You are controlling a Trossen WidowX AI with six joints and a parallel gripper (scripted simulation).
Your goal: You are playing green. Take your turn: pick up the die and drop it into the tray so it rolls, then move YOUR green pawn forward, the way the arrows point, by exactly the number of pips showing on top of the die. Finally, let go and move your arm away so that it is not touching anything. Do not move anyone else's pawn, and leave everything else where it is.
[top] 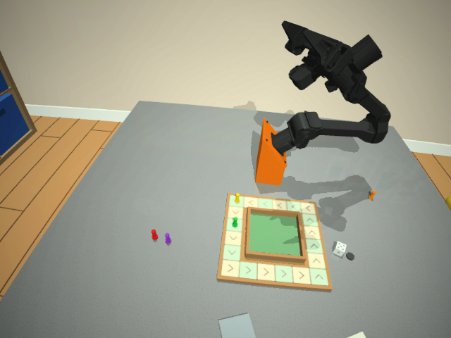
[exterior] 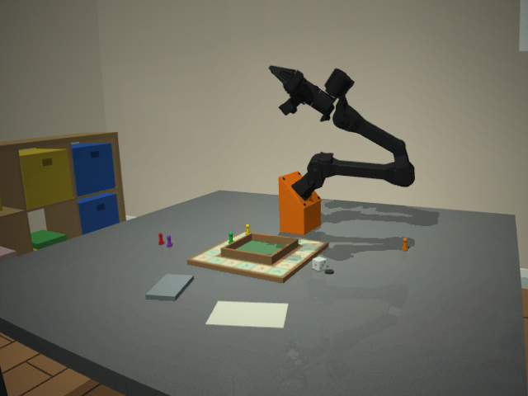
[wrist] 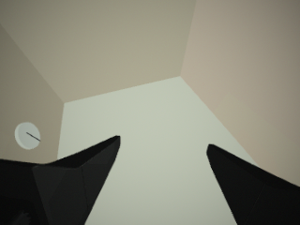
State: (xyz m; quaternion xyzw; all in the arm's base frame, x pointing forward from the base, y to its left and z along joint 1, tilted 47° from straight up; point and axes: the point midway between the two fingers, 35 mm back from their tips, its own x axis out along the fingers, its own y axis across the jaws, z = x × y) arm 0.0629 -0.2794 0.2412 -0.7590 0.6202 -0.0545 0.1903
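My gripper tip is 19 cm short of the white die, 21 cm to the right of it and 50 cm above it. From my gripper tip the other things lie so: purple pawn: 19 cm ahead, 26 cm to the right, 49 cm below; then yellow pawn: 4 cm ahead, 8 cm to the right, 48 cm below; then green pawn: 13 cm ahead, 8 cm to the right, 48 cm below.
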